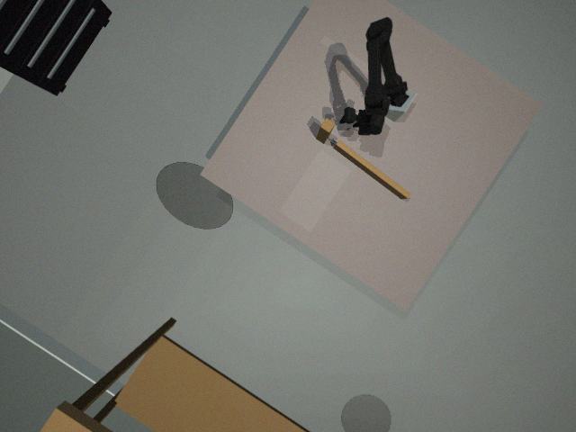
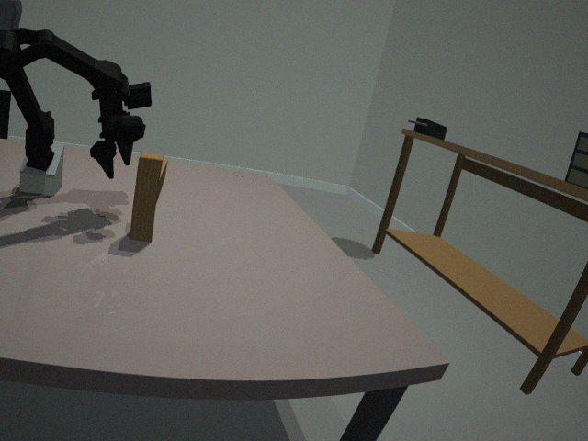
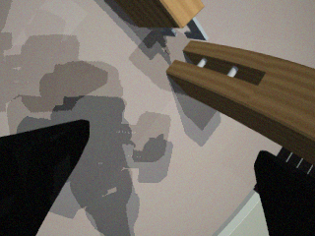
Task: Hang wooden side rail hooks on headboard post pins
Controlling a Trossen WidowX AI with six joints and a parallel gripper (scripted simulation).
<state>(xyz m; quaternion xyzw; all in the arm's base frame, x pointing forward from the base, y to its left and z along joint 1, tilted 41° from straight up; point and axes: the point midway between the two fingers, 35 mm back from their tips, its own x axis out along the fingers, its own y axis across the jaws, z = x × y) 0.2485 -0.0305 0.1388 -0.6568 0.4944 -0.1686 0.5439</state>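
My gripper tip is 8 cm short of the wooden headboard post, 6 cm to the left of it and 3 cm above it.
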